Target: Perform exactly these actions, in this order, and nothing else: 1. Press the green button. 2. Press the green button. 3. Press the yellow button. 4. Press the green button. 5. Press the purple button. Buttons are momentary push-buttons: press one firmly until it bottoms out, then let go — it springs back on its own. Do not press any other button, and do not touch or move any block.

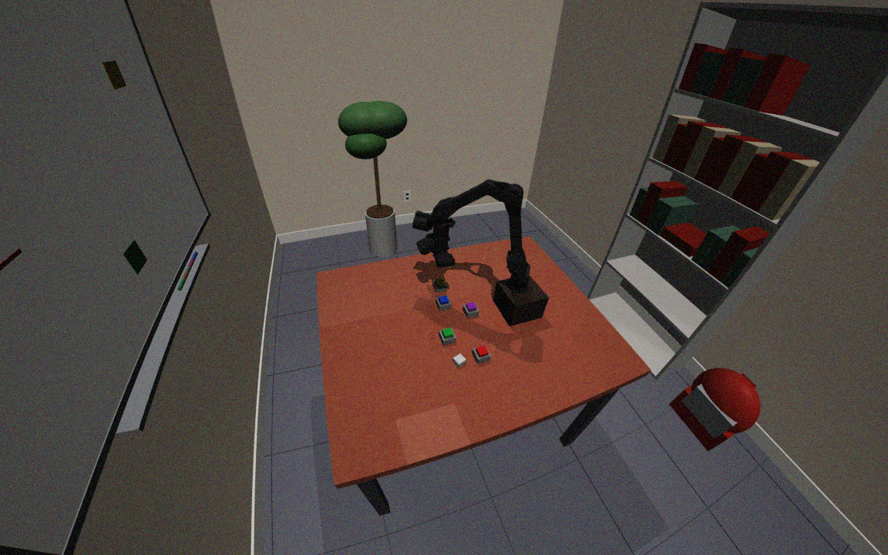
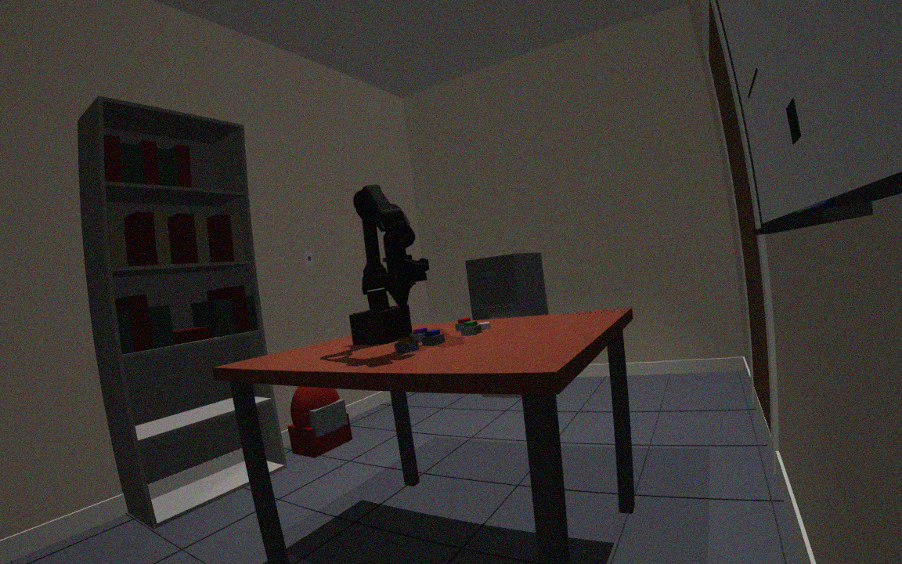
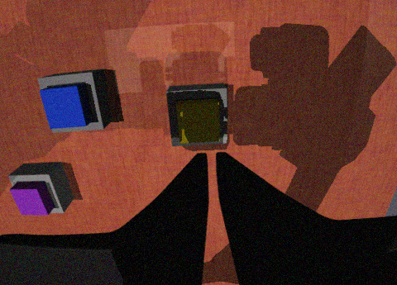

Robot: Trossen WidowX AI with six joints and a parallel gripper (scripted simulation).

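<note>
The yellow button lies 10 mm behind my gripper tip and 80 mm below it. Round my gripper tip: blue button (110 mm to the left, 80 mm below); then purple button (90 mm behind, 170 mm to the left, 80 mm below); then green button (30 mm ahead, 270 mm to the left, 80 mm below).
</note>
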